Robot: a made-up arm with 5 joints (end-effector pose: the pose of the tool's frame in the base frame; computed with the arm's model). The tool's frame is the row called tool.
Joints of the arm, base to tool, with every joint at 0 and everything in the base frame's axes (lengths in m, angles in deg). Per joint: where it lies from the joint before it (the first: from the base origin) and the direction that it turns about. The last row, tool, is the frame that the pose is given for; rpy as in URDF.
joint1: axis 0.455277 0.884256 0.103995 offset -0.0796 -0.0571 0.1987
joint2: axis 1 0 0 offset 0.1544 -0.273 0.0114
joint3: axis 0 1 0 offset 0.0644 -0.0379 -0.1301
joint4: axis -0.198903 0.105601 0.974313 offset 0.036 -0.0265 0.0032
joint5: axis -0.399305 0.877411 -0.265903 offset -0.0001 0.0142 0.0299
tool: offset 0.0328 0.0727 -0.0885 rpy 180 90 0
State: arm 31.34 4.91 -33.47 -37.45 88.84
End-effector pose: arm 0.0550 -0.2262 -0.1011 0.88 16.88 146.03
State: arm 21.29 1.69 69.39 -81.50 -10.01
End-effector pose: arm 0.0781 -0.3438 -0.1879 -25.12 90.39 135.80
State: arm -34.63 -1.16 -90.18 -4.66 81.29
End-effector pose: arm 0.1937 -0.3822 0.2813 -146.40 45.18 51.09
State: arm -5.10 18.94 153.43 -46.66 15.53
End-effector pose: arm 0.0241 -0.3075 0.0995 -78.84 -45.37 -125.79
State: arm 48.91 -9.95 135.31 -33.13 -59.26
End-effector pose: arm -0.1585 -0.2359 -0.1783 -37.28 -9.95 -167.76
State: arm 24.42 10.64 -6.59 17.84 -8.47
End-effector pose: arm 0.1149 -0.2110 -0.0827 -112.23 -45.34 126.32
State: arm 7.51 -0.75 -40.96 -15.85 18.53
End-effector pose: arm 0.2202 -0.3126 0.0240 -130.39 12.62 94.66
